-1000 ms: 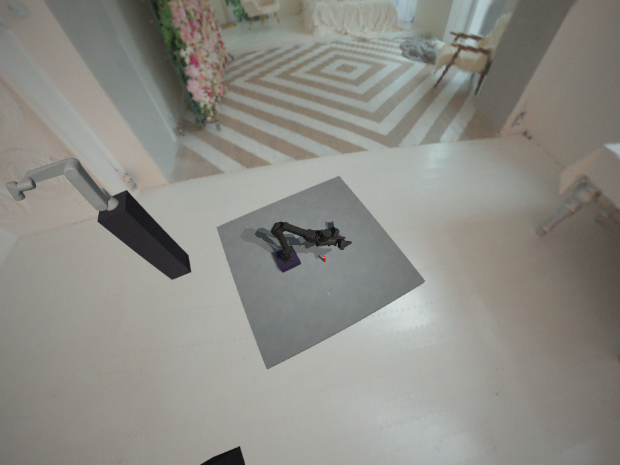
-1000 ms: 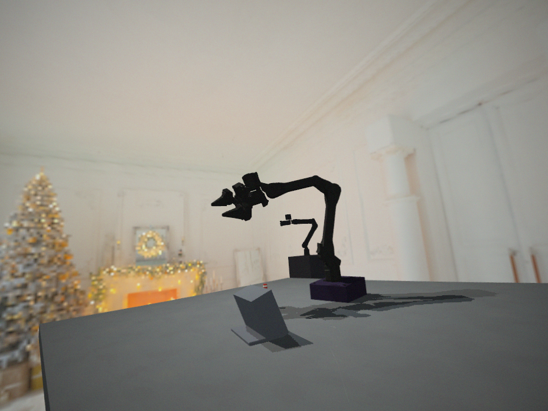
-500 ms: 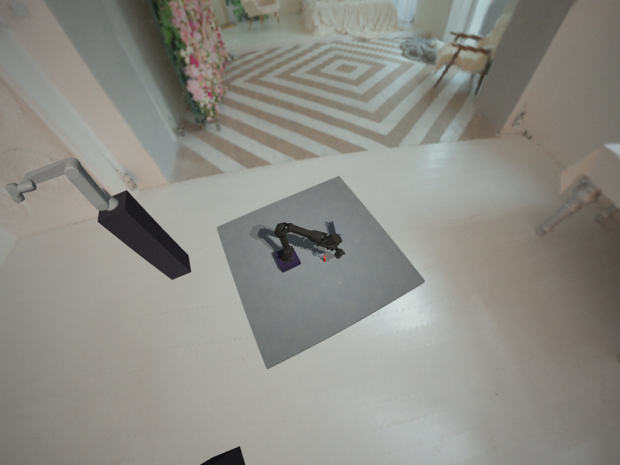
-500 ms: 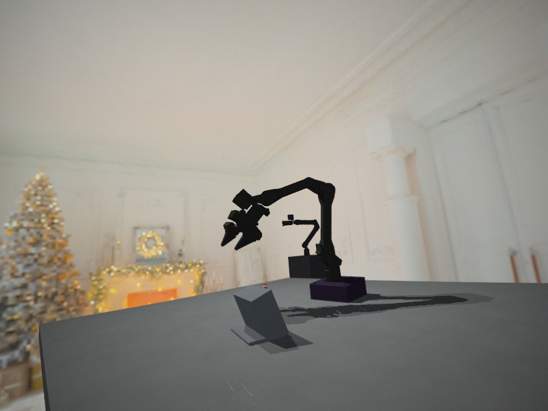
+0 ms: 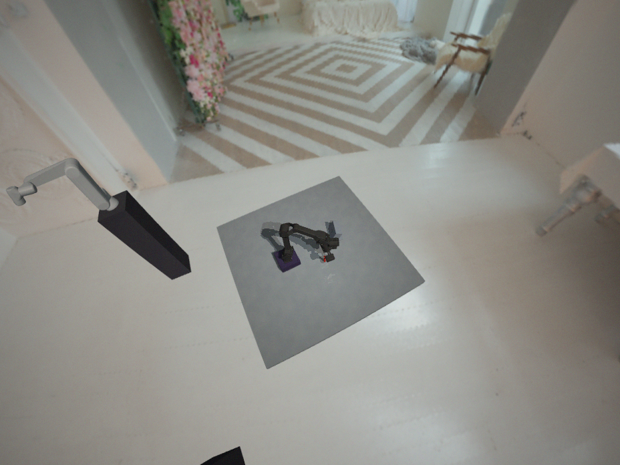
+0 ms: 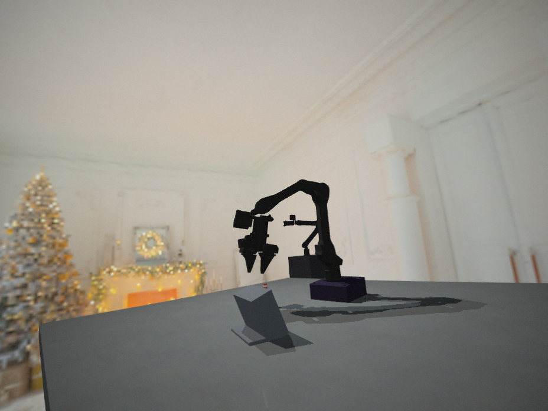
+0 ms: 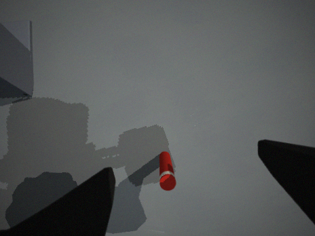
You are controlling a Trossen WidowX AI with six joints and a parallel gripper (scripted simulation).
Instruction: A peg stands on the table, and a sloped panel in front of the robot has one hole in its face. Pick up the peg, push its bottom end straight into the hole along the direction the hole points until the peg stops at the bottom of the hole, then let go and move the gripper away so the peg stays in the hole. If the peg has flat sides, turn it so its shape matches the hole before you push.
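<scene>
Right now my gripper tip is 3 cm past the round red peg, 2 cm to the right of it and 6 cm above it. The rest, counted from my gripper tip: grey sloped panel 16 cm ahead, 21 cm to the left, 7 cm below.
</scene>
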